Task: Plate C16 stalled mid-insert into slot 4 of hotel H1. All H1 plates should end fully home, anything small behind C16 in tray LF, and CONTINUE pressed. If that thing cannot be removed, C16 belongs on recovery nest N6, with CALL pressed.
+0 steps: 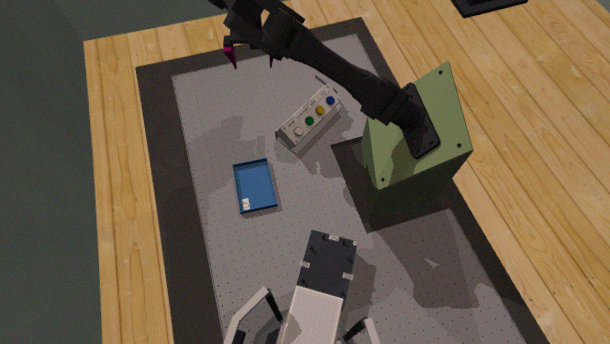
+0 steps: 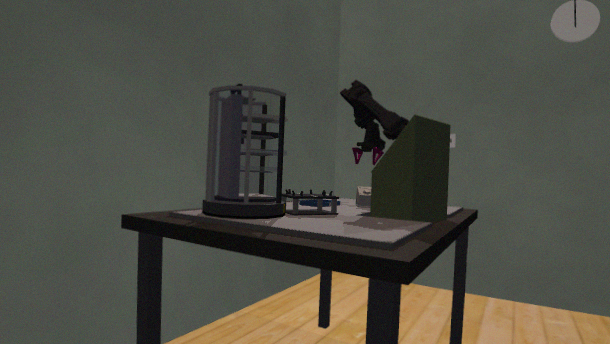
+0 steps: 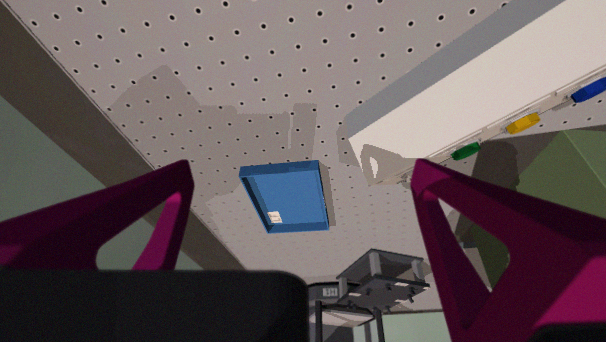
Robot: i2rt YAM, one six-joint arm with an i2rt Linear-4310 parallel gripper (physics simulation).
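Seen in the pictures: gripper, fingertip midpoint: (image 1: 253,67) (image 2: 364,164) (image 3: 302,171); arm's base, link origin: (image 1: 414,120) (image 2: 415,144).
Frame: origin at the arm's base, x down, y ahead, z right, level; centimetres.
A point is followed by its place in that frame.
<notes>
My gripper (image 1: 253,68) @[x 6.2, y 32.6, z 33.4 cm] (image 2: 366,163) @[x 6.2, y 32.6, z 33.4 cm] (image 3: 302,171) @[x 6.2, y 32.6, z 33.4 cm] is open and empty, high above the mat, beyond the blue tray LF (image 1: 257,185) @[x 24.4, y 40.0, z 6.2 cm] (image 2: 307,203) @[x 23.7, y 42.4, z -1.3 cm] (image 3: 295,197) @[x 24.4, y 39.9, z 6.3 cm]. No item shows in the tray besides its label. Hotel H1 (image 2: 282,145) @[x 3.5, y 28.7, z -39.4 cm] (image 3: 320,290) @[x 22.7, y 42.1, z -29.5 cm] holds several stacked plates; a pale plate (image 1: 315,315) @[x -5.9, y 36.1, z -35.7 cm] juts from it over part of the dark nest (image 1: 327,265) @[x 18.7, y 28.5, z -22.9 cm] (image 2: 310,196) @[x 18.7, y 24.9, z -28.4 cm] (image 3: 392,291) @[x 18.7, y 26.3, z -20.5 cm]. I cannot tell which plate is C16 or see anything behind it. The button box (image 1: 320,125) @[x 24.4, y 15.9, z 21.2 cm] (image 2: 364,199) @[x 21.5, y 24.6, z 15.3 cm] (image 3: 465,95) @[x 18.9, y 20.9, z 25.6 cm] has white, green, yellow and blue buttons; their lettering is unreadable.
The green arm pedestal (image 1: 415,200) @[x 16.9, y 1.3, z -13.7 cm] (image 2: 430,170) @[x 8.9, y -6.5, z -4.8 cm] (image 3: 570,170) @[x 21.1, y 5.9, z 10.4 cm] stands at the mat's side, with the arm (image 1: 345,70) @[x -15.5, y 16.8, z 6.3 cm] (image 2: 382,112) @[x -12.8, y 14.3, z 4.7 cm] reaching over the button box. The nest has upright pins on top. The perforated mat (image 1: 210,110) @[x 24.6, y 48.4, z 37.2 cm] lies on the dark table (image 1: 160,150) @[x 26.0, y 65.8, z 27.4 cm].
</notes>
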